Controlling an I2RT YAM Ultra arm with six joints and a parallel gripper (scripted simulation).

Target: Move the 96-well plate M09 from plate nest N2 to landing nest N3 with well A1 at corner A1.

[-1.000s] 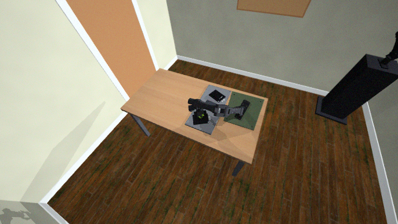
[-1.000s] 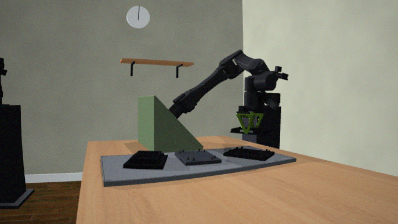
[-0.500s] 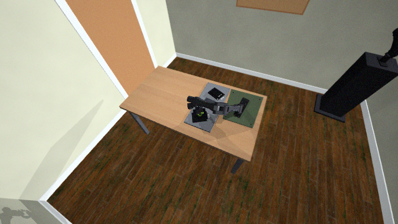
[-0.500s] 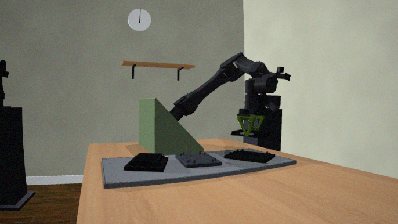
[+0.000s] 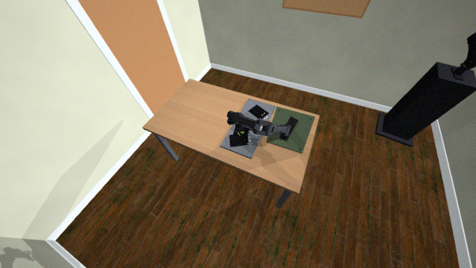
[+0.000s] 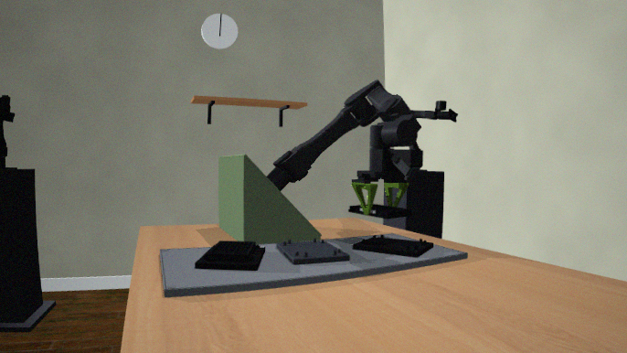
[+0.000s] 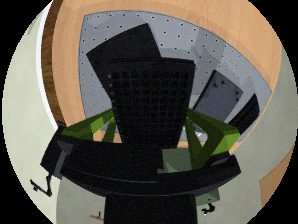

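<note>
Right now my hand is 170 mm to the left of the grey nest and 90 mm above it. The rest, counted from my hand: dark nest (90 mm below, 40 mm to the left, 10 mm ahead).
</note>
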